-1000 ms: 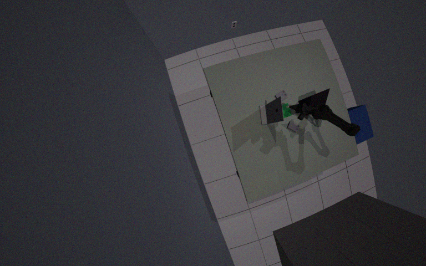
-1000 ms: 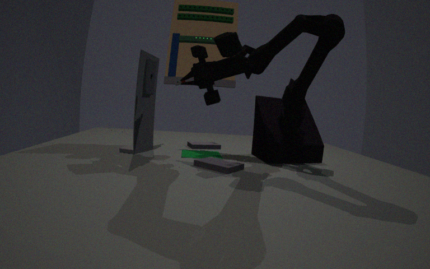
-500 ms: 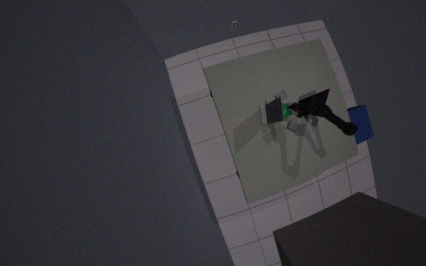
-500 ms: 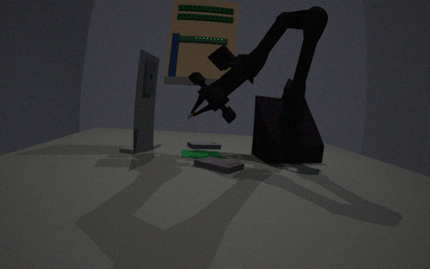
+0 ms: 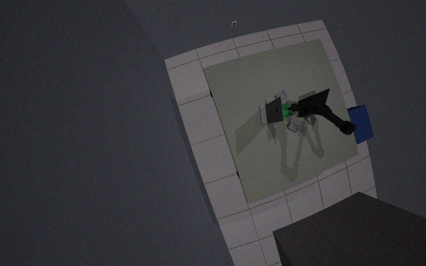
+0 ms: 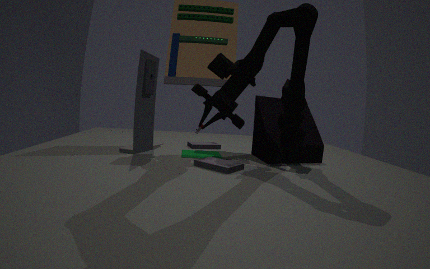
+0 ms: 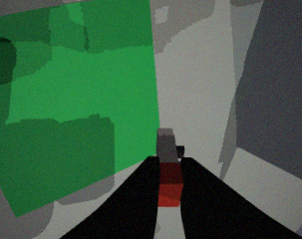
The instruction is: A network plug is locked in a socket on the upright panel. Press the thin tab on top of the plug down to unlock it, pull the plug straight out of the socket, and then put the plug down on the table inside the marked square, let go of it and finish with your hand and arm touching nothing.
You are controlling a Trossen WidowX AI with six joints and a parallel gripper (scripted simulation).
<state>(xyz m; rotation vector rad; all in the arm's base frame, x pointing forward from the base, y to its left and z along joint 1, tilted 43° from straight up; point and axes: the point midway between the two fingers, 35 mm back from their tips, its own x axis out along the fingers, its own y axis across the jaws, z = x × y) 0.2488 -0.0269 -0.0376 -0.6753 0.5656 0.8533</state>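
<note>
My gripper tip is 10 mm past the green marked square and 80 mm above it. Round my gripper tip: network plug: right at my gripper tip.
</note>
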